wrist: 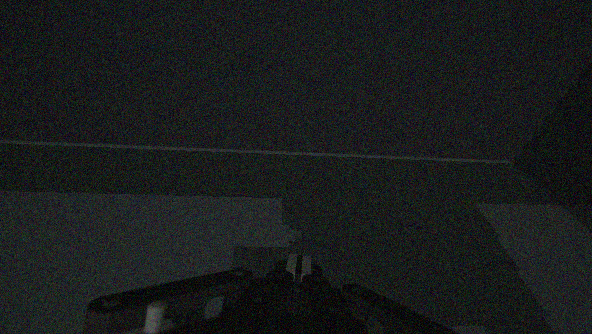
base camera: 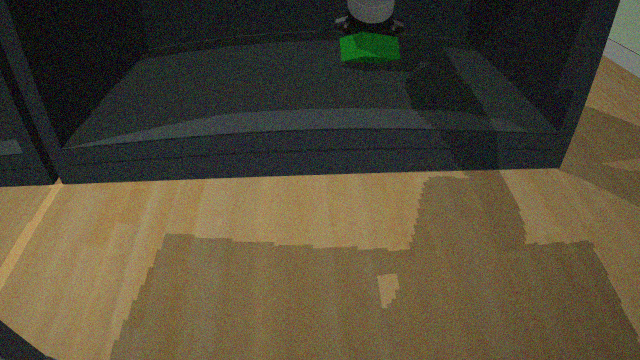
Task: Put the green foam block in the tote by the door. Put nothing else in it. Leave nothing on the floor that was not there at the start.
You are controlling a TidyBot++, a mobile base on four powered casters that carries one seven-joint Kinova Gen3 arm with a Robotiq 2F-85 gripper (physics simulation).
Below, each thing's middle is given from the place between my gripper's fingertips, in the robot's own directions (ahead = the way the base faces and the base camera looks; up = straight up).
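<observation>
Position of my gripper: 1 cm below the green foam block [base camera: 367, 47] and 7 cm past it.
</observation>
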